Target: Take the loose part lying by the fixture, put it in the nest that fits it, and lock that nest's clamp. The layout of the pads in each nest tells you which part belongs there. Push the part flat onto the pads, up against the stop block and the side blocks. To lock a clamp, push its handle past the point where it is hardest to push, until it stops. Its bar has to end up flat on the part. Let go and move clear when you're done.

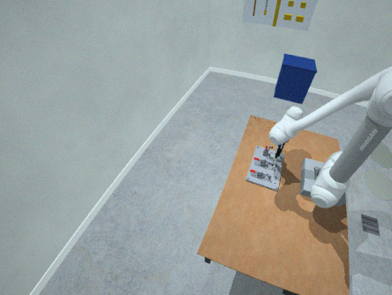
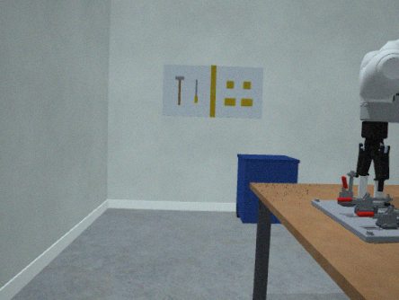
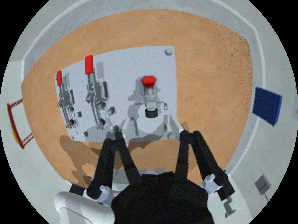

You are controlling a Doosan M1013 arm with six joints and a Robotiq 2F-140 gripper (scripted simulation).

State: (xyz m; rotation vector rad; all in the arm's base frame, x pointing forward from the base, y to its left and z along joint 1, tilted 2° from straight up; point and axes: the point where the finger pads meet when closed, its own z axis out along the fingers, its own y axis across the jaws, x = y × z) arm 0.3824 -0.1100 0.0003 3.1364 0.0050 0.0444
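The grey part is 3 cm below my hand. Round my hand: grey fixture plate: 11 cm to the left, 5 cm below, 5 cm ahead.
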